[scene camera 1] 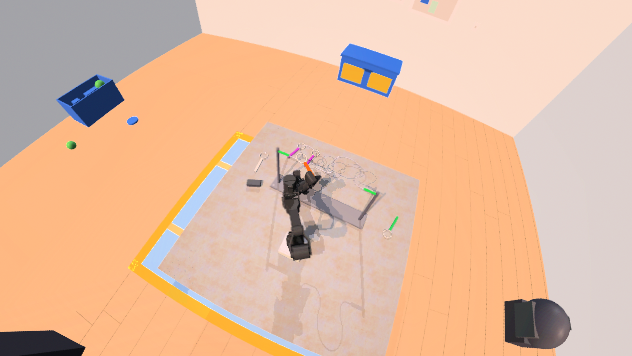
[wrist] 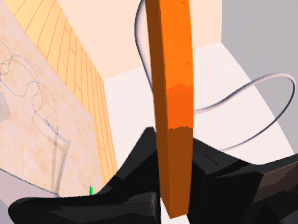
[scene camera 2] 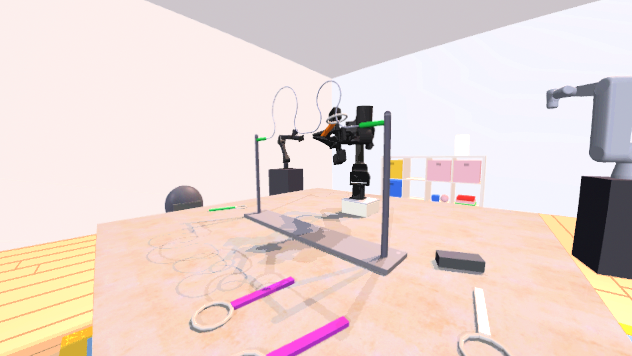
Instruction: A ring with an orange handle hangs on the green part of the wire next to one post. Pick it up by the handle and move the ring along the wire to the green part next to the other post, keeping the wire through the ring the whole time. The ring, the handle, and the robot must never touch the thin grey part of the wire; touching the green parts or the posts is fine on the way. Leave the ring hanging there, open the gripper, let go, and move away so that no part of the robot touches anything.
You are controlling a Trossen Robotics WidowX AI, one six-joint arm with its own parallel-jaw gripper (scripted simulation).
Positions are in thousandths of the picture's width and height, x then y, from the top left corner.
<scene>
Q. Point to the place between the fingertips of my gripper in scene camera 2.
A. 494, 383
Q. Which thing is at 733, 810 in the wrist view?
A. My gripper.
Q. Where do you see a dark block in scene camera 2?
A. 705, 729
</scene>
